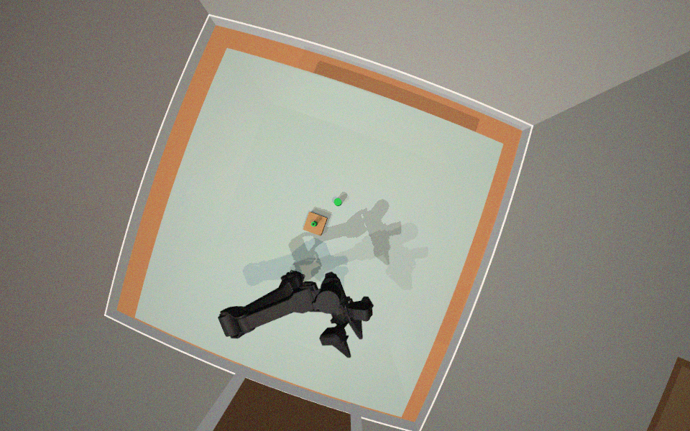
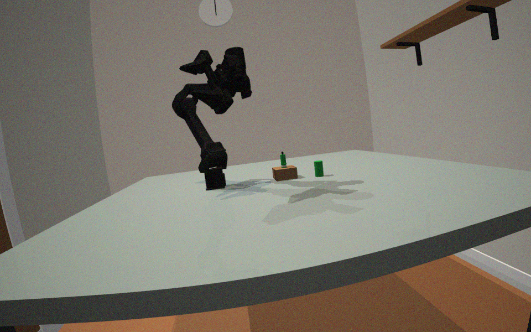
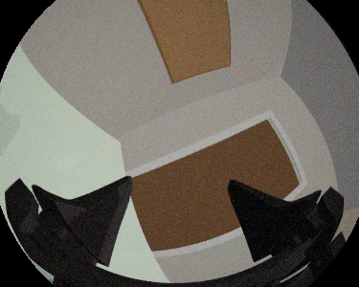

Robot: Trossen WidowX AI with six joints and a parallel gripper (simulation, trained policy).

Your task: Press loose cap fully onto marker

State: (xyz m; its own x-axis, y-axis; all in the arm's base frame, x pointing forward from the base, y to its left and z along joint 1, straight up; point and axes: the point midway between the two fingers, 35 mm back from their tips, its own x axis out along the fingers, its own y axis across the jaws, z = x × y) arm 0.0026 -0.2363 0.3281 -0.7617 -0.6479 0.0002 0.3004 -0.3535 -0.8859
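My gripper tip is now 38 cm short of the green cap, 20 cm to the right of it and 30 cm above it. Round my gripper tip: green marker 27 cm ahead, 26 cm to the left, 26 cm below; then brown holder block 27 cm ahead, 26 cm to the left, 31 cm below.
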